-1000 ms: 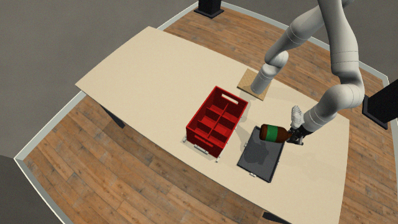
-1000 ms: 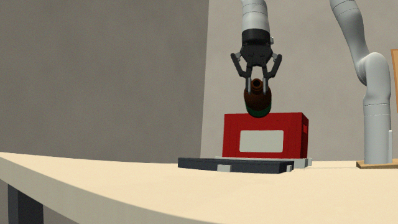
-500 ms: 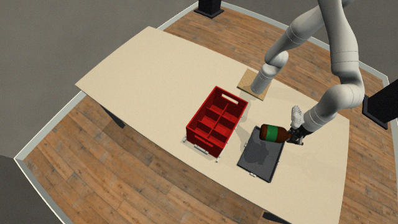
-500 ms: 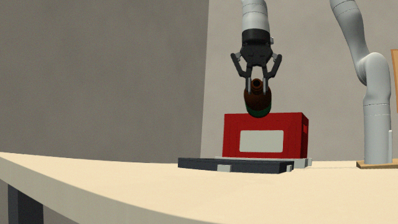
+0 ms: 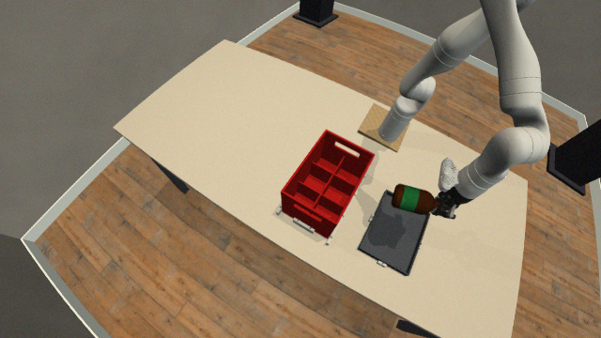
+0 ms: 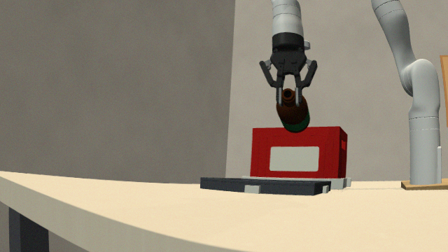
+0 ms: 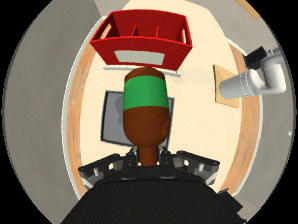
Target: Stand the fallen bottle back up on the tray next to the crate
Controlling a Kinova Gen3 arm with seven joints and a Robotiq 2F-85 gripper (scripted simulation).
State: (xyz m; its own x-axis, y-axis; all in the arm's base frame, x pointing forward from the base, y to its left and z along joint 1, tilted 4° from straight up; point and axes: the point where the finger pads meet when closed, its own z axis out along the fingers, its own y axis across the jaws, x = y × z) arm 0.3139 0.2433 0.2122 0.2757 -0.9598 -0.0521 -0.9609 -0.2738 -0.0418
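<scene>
Right now the brown bottle is 1 cm ahead of my hand, 5 cm to the right of it and 1 cm below it. From my hand the other things lie so: dark grey tray: 5 cm ahead, 3 cm to the right, 19 cm below; red crate: 9 cm ahead, 32 cm to the right, 12 cm below.
</scene>
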